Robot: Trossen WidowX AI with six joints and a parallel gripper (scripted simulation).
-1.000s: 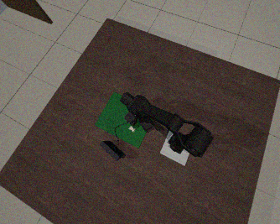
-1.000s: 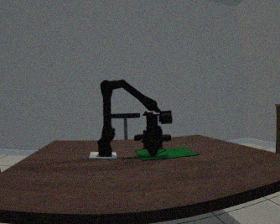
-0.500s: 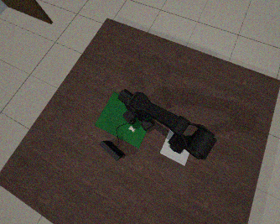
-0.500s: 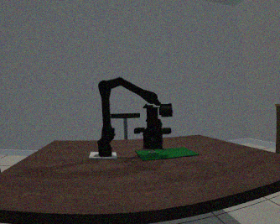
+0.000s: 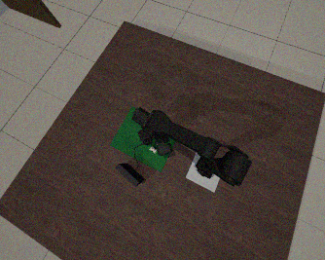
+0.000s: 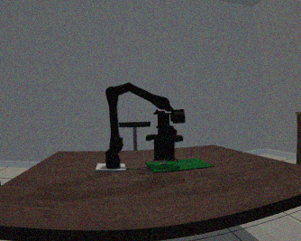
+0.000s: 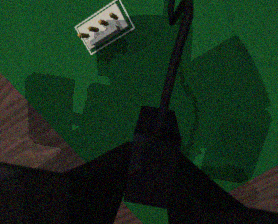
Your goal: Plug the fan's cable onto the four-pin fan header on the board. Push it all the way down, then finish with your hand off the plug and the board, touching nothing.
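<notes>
My gripper tip is now 30 mm short of the white four-pin fan header, 70 mm to the right of it and 60 mm above it. Also, from my gripper tip: green board: 90 mm ahead, 20 mm to the left, 80 mm below; then dark fan: 90 mm ahead, 190 mm to the left; then dark plug: 10 mm ahead, 10 mm above.
</notes>
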